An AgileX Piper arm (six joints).
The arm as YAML. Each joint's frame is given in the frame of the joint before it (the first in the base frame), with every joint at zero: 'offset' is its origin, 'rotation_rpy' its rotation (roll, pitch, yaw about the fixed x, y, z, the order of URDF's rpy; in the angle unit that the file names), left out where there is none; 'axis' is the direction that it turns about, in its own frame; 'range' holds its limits. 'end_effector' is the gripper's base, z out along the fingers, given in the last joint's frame.
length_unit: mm
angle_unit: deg
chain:
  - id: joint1
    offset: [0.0, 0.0, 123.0]
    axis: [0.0, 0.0, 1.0]
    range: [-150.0, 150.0]
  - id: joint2
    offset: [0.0, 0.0, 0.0]
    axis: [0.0, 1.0, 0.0]
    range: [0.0, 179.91]
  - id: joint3
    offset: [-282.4, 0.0, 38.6]
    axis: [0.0, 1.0, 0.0]
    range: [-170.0, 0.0]
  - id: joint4
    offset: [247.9, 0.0, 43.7]
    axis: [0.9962, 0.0, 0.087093]
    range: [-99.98, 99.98]
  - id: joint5
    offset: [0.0, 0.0, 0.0]
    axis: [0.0, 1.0, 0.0]
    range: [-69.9, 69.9]
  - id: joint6
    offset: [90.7, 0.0, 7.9]
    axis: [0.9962, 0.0, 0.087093]
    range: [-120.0, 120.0]
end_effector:
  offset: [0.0, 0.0, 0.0]
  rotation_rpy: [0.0, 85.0, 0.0]
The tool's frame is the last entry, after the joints.
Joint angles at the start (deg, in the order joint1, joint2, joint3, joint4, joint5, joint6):
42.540, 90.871, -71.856, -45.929, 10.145, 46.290
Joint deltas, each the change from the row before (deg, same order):
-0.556, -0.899, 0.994, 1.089, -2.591, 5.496
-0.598, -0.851, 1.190, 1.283, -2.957, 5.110
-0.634, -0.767, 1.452, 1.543, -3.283, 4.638
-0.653, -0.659, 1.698, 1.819, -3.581, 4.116
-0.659, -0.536, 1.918, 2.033, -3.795, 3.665
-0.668, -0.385, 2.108, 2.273, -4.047, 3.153
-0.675, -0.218, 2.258, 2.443, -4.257, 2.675
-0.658, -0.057, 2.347, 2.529, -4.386, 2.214
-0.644, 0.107, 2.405, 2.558, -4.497, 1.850
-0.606, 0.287, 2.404, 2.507, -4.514, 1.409
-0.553, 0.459, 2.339, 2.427, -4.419, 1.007
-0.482, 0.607, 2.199, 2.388, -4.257, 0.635
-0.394, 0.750, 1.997, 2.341, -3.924, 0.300
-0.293, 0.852, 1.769, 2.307, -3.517, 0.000
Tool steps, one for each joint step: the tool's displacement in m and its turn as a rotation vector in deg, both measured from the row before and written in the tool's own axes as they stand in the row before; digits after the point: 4 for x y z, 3 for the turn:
-0.0011, -0.0010, -0.0040, -1.539, -1.494, 6.753
-0.0004, -0.0007, -0.0037, -1.862, -1.369, 6.551
0.0009, -0.0008, -0.0032, -2.084, -1.122, 6.339
0.0022, -0.0013, -0.0028, -2.222, -0.888, 6.112
0.0033, -0.0021, -0.0025, -2.233, -0.686, 5.911
0.0041, -0.0031, -0.0023, -2.221, -0.582, 5.687
0.0044, -0.0044, -0.0021, -2.146, -0.563, 5.427
0.0044, -0.0056, -0.0022, -2.034, -0.618, 5.080
0.0041, -0.0067, -0.0024, -1.915, -0.732, 4.754
0.0036, -0.0076, -0.0026, -1.751, -0.845, 4.245
0.0030, -0.0083, -0.0028, -1.545, -0.967, 3.716
0.0022, -0.0085, -0.0029, -1.361, -1.128, 3.211
0.0015, -0.0086, -0.0028, -1.075, -1.254, 2.708
0.0009, -0.0084, -0.0027, -0.779, -1.358, 2.229

